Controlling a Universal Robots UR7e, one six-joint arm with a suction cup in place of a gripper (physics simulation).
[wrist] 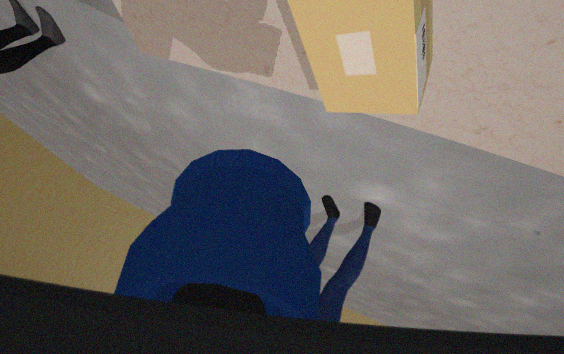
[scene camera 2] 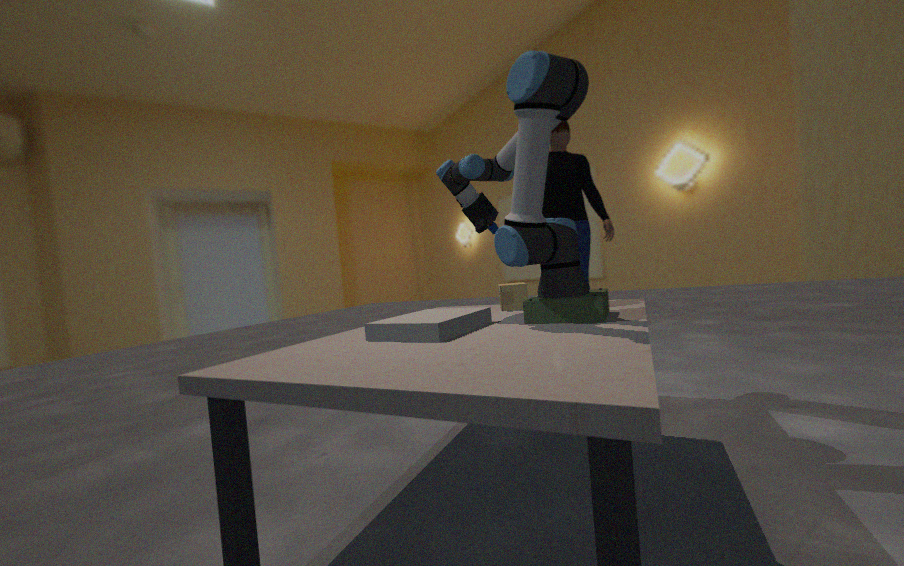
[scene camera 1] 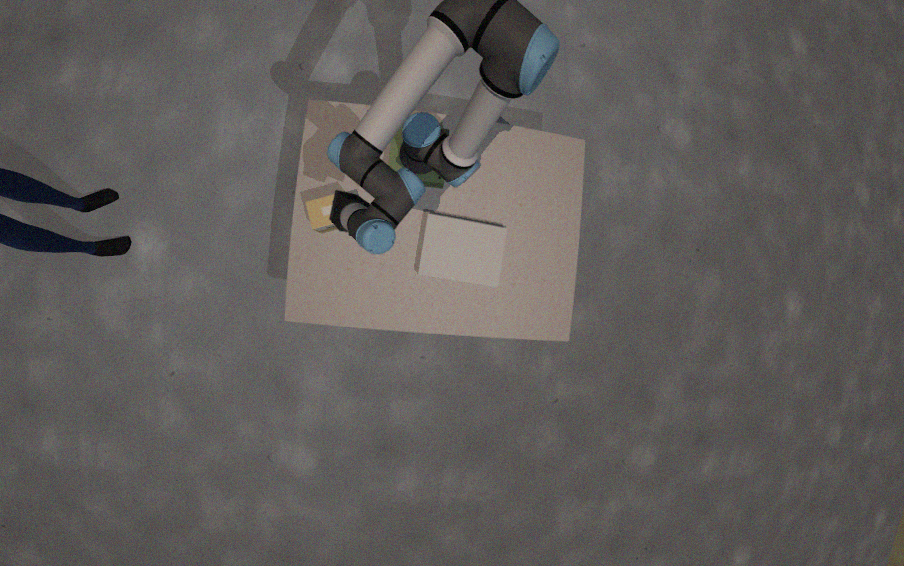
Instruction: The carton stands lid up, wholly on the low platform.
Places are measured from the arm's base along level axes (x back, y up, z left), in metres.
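Where they show: hand, its tool point: (wrist: pixel 240 214) (scene camera 2: pixel 496 231); arm's base, origin of its link: (scene camera 2: pixel 563 295) (scene camera 1: pixel 419 154).
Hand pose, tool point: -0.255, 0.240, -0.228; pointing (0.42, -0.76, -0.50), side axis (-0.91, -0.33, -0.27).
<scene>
Each offset is from my tool point to the top centre of the thing, as dx, dy, dz. Level surfaces: height alone.
The yellow carton {+0.022, -0.211, -0.099} (scene camera 1: pixel 320 212) (scene camera 2: pixel 513 298) (wrist: pixel 352 92) is on the tabletop near its left edge in the first scene view, apart from the low platform. A face with a pale patch points up, and a narrow side with a printed label shows in the wrist view. Which face is the lid I cannot tell. The low platform {-0.107, -0.263, +0.410} (scene camera 1: pixel 461 250) (scene camera 2: pixel 426 325) is a flat pale slab to the right of the carton in the first scene view. My suction gripper, with its blue cup (scene camera 2: pixel 493 228) (wrist: pixel 242 215), is tilted, open and empty, above and apart from the carton. The arm hides the cup in the first scene view.
The table {dy -0.311} (scene camera 1: pixel 520 313) (scene camera 2: pixel 533 366) bears the carton and platform. The arm's base is by a green block (scene camera 1: pixel 433 179) (scene camera 2: pixel 567 309) near the table's back. A person (scene camera 1: pixel 40 187) (scene camera 2: pixel 565 186) (wrist: pixel 350 270) stands beyond the table's carton side.
</scene>
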